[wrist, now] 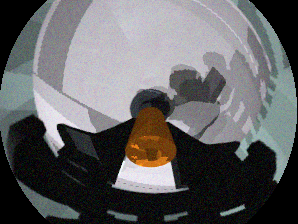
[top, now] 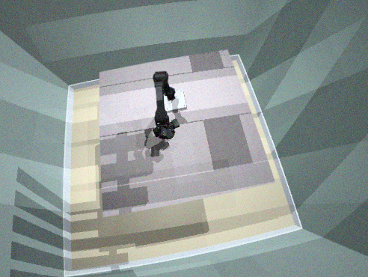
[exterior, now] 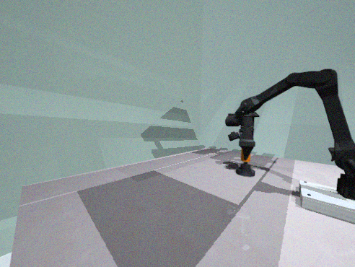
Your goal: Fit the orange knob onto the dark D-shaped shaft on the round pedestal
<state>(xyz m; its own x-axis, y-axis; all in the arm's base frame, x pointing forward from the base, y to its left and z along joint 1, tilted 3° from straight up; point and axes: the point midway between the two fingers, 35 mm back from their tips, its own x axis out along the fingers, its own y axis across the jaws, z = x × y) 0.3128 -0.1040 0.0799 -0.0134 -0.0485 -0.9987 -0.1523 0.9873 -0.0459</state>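
Now: the orange knob 2 cm above my gripper tip. Also, from my gripper tip: dark round pedestal: 4 cm below.
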